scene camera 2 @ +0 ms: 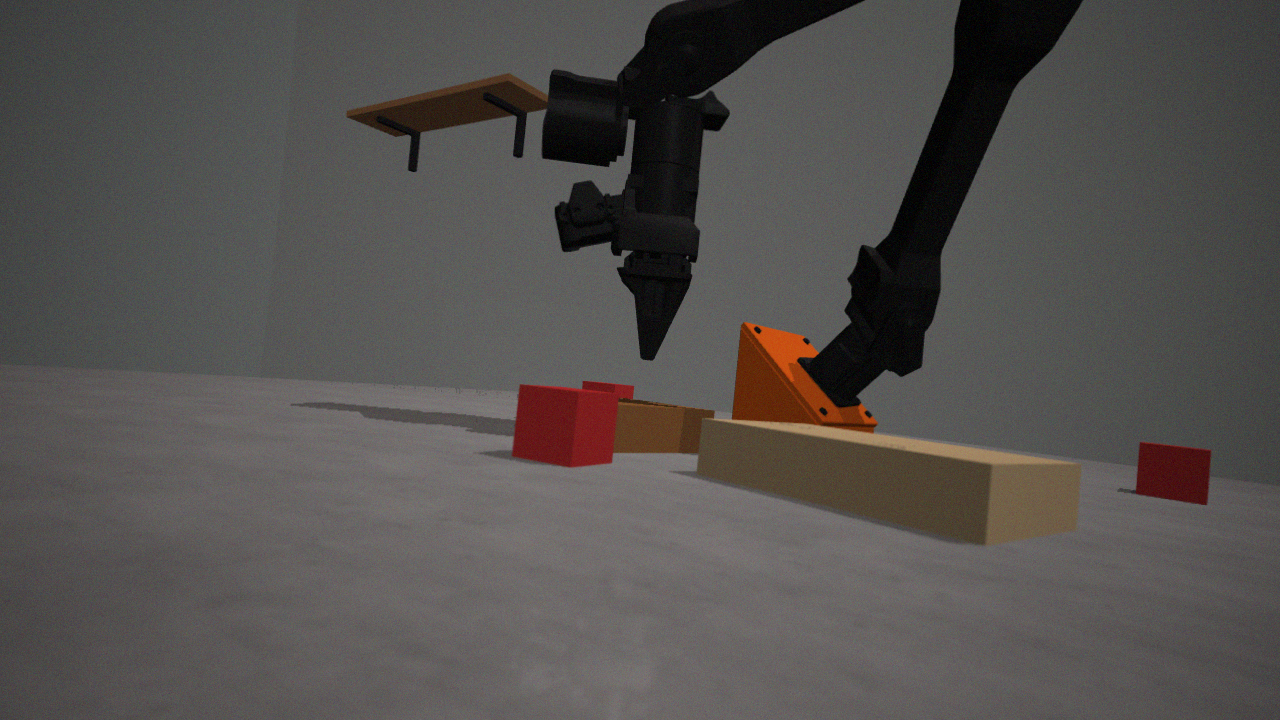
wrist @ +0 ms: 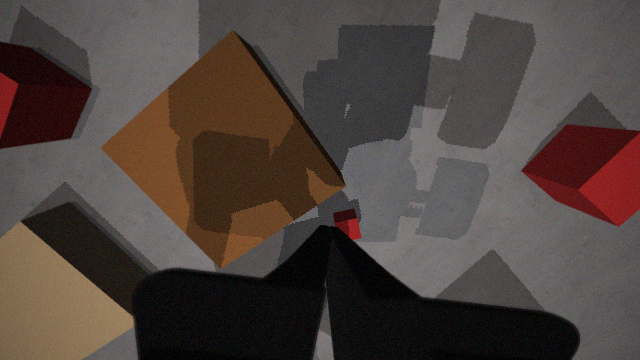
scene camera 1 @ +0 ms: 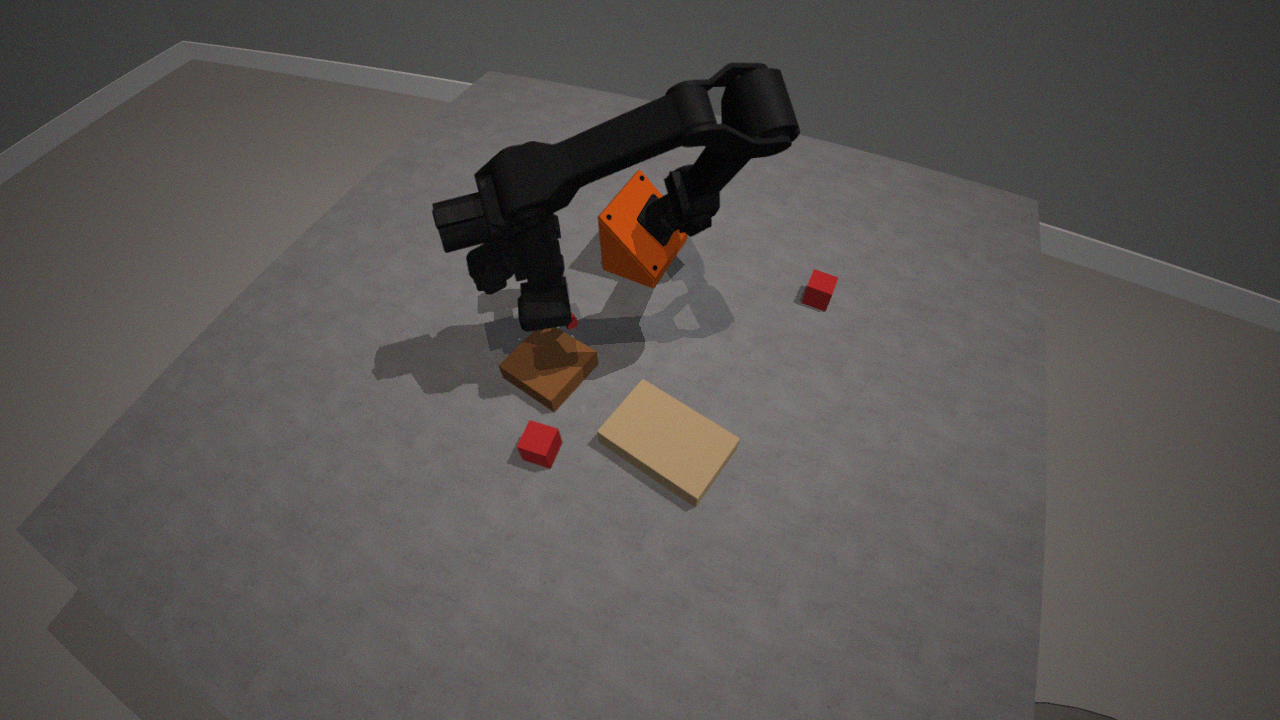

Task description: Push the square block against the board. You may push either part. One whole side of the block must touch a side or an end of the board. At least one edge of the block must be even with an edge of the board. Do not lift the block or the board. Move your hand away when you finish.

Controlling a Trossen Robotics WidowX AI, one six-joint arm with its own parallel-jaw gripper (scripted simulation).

Labels:
My gripper shows in scene camera 2, in the wrist view [327, 234] and in scene camera 1. A board shows in scene camera 2, in the wrist view [73, 285] and in scene camera 1. One and the same spot on the board: [scene camera 2: 981, 496] is [scene camera 1: 694, 501]. One and the same spot on my gripper: [scene camera 1: 557, 280] is [scene camera 2: 682, 256].

